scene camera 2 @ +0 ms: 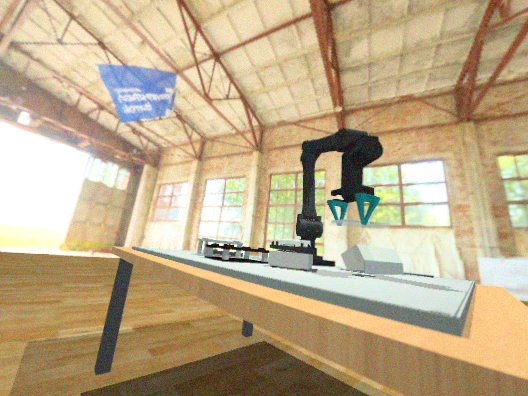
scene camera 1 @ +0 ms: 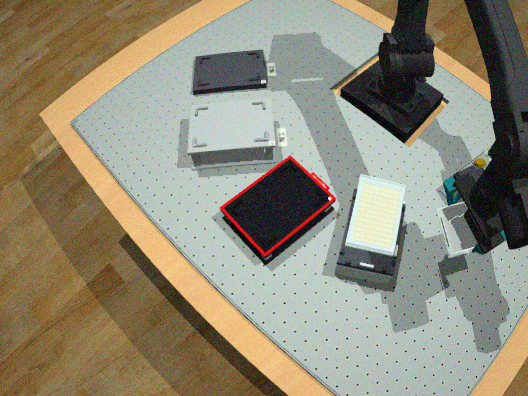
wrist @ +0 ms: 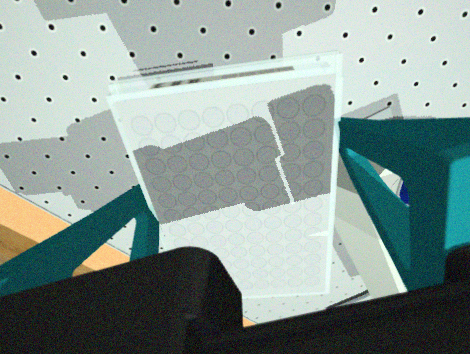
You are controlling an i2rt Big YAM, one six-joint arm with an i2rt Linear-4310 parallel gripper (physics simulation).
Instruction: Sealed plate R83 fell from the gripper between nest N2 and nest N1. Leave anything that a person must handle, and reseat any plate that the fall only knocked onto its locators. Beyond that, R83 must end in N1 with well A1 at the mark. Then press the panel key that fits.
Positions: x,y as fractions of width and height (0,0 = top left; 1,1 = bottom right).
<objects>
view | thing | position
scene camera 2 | my gripper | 0.66,0.57
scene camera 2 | white box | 0.68,0.65
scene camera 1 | my gripper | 0.88,0.57
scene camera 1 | black plate with red rim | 0.53,0.52
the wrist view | my gripper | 0.51,0.46
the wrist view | white box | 0.75,0.62
</objects>
